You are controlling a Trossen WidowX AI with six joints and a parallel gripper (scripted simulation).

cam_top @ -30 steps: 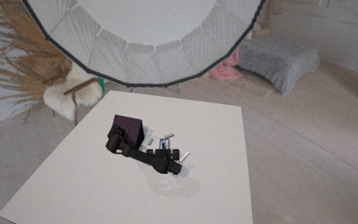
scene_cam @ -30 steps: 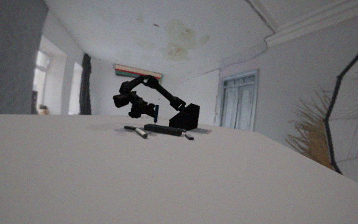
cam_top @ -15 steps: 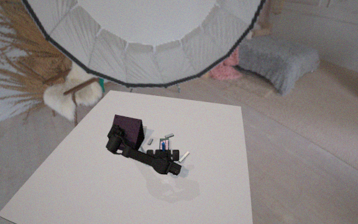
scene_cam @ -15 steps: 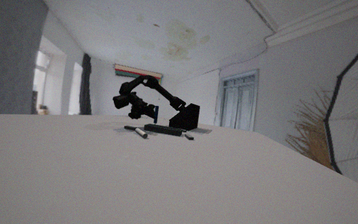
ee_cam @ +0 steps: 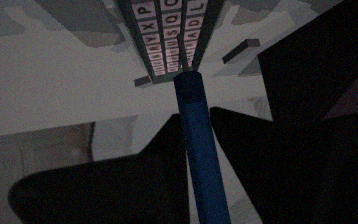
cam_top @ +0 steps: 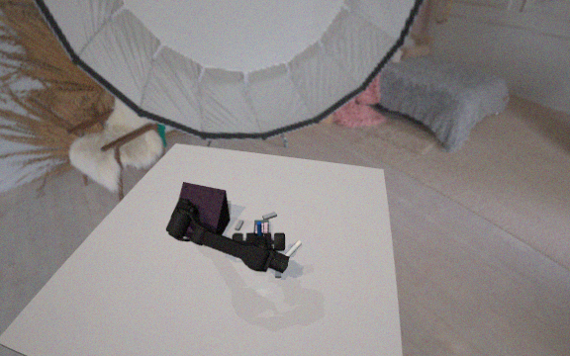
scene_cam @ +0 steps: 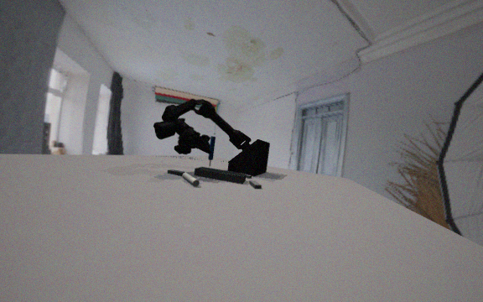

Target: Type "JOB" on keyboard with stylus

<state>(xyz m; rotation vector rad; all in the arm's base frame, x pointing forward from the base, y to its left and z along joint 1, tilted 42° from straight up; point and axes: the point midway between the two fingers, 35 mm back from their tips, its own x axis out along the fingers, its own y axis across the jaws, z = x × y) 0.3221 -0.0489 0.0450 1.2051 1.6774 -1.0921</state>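
Now: gripper tip 13 cm past the grey block, 10 cm to the right of it and 9 cm above it. Also, from my gripper tip: blue stylus (1 cm below); then white cylinder (13 cm ahead, 2 cm to the left, 8 cm below).
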